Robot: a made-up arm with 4 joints. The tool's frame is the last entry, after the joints. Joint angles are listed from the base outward. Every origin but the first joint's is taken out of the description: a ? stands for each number. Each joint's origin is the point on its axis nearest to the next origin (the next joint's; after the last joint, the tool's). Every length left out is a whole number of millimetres.
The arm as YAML. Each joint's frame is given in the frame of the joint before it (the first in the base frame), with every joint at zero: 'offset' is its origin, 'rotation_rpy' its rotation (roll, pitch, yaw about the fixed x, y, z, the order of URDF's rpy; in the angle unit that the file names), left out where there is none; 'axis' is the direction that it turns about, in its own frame. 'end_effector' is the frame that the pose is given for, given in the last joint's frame.
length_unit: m
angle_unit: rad
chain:
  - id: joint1
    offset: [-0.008, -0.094, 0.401]
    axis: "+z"
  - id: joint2
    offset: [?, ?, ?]
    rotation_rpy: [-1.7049, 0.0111, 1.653]
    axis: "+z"
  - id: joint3
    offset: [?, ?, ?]
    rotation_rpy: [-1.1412, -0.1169, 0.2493]
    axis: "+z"
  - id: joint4
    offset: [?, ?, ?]
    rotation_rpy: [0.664, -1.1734, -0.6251]
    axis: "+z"
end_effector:
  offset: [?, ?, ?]
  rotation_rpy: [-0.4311, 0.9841, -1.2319]
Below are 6 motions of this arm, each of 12 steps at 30 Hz.
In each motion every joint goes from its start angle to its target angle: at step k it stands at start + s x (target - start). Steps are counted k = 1, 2, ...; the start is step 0. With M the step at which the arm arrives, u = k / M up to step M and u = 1 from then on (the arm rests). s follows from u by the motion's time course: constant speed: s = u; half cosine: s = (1 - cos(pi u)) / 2; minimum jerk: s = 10 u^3 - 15 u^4 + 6 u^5.
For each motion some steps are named. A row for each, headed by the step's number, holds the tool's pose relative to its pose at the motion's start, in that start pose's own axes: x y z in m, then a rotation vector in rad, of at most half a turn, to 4 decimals.
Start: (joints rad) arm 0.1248 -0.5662 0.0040 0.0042
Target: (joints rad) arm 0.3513 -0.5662 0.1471 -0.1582
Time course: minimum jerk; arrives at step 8
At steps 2, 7, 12:
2: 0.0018 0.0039 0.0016 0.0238 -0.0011 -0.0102
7: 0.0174 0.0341 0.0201 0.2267 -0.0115 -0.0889
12: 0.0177 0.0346 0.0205 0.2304 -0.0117 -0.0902

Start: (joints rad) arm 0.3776 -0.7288 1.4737 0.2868
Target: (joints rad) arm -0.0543 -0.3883 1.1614 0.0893
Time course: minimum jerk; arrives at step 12
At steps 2, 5, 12:
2: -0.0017 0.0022 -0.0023 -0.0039 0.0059 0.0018
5: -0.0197 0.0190 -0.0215 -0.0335 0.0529 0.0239
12: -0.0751 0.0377 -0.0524 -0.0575 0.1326 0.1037

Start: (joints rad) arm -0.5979 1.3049 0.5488 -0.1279
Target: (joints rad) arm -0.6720 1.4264 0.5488 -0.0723
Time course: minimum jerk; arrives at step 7
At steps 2, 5, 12:
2: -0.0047 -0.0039 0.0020 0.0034 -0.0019 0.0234
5: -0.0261 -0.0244 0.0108 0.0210 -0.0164 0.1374
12: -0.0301 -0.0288 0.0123 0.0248 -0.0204 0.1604

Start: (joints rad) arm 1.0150 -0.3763 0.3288 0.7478
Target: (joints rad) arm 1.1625 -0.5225 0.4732 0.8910
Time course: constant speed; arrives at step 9
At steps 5, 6, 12:
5: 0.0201 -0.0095 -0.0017 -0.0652 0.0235 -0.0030
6: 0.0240 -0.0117 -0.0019 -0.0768 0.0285 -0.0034
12: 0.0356 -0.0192 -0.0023 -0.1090 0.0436 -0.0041

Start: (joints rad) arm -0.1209 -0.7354 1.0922 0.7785
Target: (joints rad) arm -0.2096 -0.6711 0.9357 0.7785
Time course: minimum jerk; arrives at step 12
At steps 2, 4, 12:
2: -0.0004 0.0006 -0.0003 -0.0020 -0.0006 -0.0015
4: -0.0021 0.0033 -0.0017 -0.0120 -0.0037 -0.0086
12: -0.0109 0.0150 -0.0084 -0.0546 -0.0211 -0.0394

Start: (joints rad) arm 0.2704 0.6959 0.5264 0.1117
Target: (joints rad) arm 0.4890 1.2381 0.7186 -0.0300
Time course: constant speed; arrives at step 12
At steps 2, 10, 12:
2: -0.0190 -0.0103 -0.0096 -0.0116 -0.0206 0.0841
10: -0.0842 -0.0705 -0.0535 -0.1087 -0.0636 0.4181
12: -0.0969 -0.0901 -0.0645 -0.1452 -0.0646 0.4995

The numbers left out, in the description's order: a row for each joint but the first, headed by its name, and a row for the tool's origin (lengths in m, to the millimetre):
joint2: 0.007 0.013 0.0
joint3: -0.082 0.248 0.0
joint4: -0.027 -0.052 0.0
tool: -0.072 0.142 0.0

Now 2 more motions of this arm.
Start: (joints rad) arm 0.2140 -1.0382 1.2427 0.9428
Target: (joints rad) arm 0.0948 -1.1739 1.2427 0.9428
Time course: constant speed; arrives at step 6
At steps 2, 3, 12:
2: 0.0046 -0.0016 -0.0002 0.0226 0.0513 0.0006
3: 0.0069 -0.0023 -0.0005 0.0333 0.0772 0.0006
12: 0.0140 -0.0044 -0.0019 0.0634 0.1557 -0.0008

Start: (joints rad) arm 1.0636 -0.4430 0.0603 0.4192
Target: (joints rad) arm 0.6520 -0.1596 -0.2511 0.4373
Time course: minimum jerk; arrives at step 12
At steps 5, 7, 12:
5: -0.0265 -0.0206 0.0043 0.0105 -0.0054 0.0865
7: -0.0460 -0.0422 0.0118 0.0329 -0.0025 0.1588
12: -0.0628 -0.0692 0.0240 0.0709 0.0114 0.2338

